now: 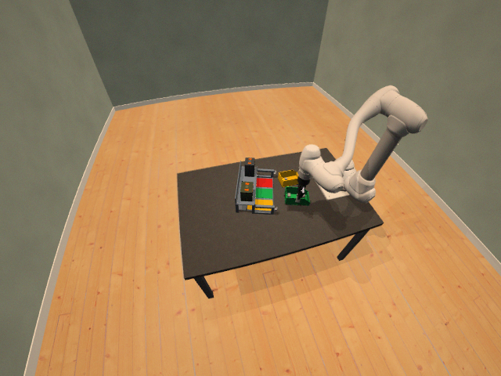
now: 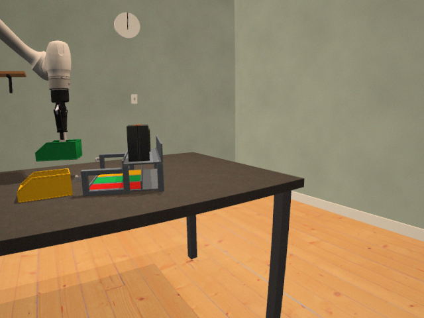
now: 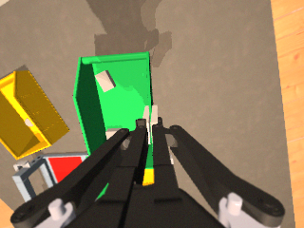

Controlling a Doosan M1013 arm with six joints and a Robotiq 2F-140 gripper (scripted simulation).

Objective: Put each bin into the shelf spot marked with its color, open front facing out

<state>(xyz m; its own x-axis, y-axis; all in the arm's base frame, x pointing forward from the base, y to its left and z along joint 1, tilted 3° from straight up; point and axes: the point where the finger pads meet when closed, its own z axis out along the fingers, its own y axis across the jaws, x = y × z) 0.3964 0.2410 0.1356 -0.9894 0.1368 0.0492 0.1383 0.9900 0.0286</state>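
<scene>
Right now my hand is 50 mm to the left of the green bin, 40 mm above it and 10 mm past it. Round my hand: yellow bin (310 mm to the right, 120 mm below, 20 mm behind).
</scene>
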